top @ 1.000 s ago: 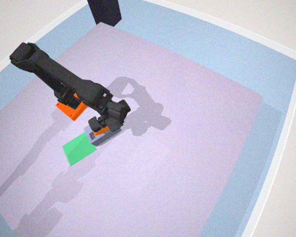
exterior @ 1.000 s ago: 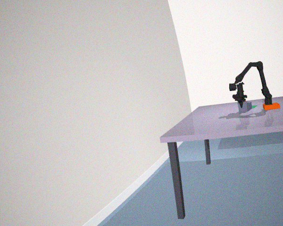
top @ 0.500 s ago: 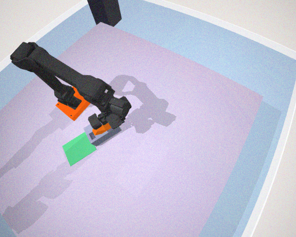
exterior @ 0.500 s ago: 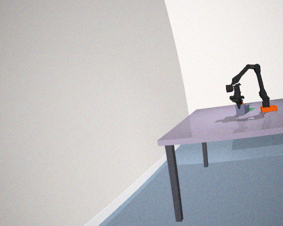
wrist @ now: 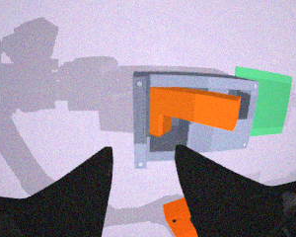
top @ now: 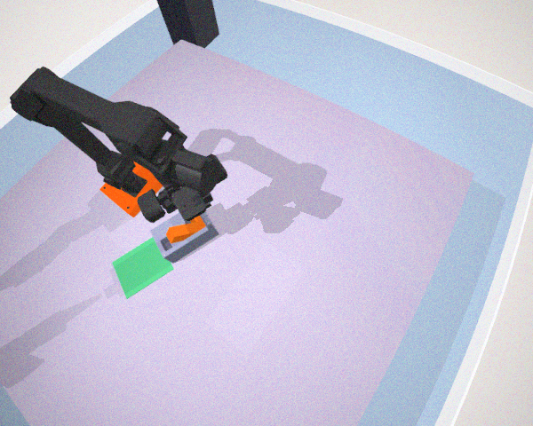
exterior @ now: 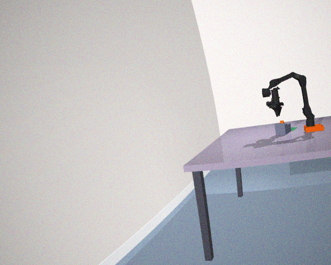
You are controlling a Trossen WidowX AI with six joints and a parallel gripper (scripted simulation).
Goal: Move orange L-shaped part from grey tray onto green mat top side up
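Right now the green mat is 20 cm to the right of my gripper tip, 16 cm below it and 11 cm behind it.
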